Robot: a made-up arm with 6 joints.
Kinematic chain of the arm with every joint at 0, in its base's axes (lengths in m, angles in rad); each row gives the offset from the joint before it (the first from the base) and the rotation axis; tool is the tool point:
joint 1: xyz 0 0 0.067 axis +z
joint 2: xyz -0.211 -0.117 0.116 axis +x
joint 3: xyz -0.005 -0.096 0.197 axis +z
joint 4: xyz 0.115 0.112 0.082 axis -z
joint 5: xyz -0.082 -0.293 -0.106 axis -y
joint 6: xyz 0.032 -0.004 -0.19 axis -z
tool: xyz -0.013 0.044 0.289
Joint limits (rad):
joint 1: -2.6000..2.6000
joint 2: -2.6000..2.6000
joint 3: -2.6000..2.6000
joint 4: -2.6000..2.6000
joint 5: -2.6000..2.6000
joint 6: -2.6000..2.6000
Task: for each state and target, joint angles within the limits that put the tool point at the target. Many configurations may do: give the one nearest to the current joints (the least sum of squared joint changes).
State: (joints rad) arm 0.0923 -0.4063 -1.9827 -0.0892 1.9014 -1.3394
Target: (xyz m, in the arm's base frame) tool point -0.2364 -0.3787 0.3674
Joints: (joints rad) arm 0.7126 -0.4398 -1.5871 -0.2132 1.5615 -1.1472
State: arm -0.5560 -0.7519 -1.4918 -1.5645 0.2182 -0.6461
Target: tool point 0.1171 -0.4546 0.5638
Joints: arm 0.2087 -0.2789 -1.2201 -1.9115 0.1810 -0.7178
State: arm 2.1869 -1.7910 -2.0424 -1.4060 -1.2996 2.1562
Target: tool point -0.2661 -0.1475 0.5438
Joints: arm 1.8541 -2.1646 -1.6611 -1.6906 -1.1777 2.1717
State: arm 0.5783 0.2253 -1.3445 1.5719 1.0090 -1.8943
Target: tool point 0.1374 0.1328 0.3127
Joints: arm 0.5008 -0.4590 -1.2679 2.1419 1.3439 -1.9201
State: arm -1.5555 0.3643 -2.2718 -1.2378 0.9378 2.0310
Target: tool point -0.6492 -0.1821 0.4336
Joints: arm -0.9870 0.0936 -1.5237 -1.4710 0.7421 1.9012
